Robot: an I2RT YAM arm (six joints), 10 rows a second.
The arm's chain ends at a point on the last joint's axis. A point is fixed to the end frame.
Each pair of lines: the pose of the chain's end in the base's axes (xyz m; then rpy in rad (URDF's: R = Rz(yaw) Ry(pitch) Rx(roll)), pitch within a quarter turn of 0, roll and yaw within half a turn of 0), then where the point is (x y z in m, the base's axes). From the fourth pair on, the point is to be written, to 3 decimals.
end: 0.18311 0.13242 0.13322 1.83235 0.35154 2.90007
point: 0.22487 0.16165 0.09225
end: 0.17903 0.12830 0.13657 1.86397 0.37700 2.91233
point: 0.22150 0.15615 0.09536
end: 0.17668 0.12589 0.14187 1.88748 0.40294 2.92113
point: 0.21999 0.15262 0.10080
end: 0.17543 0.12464 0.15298 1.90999 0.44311 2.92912
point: 0.220 0.150 0.113
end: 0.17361 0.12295 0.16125 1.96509 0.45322 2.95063
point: 0.218 0.146 0.120
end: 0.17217 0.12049 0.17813 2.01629 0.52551 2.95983
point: 0.220 0.141 0.138
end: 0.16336 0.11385 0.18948 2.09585 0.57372 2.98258
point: 0.213 0.130 0.150
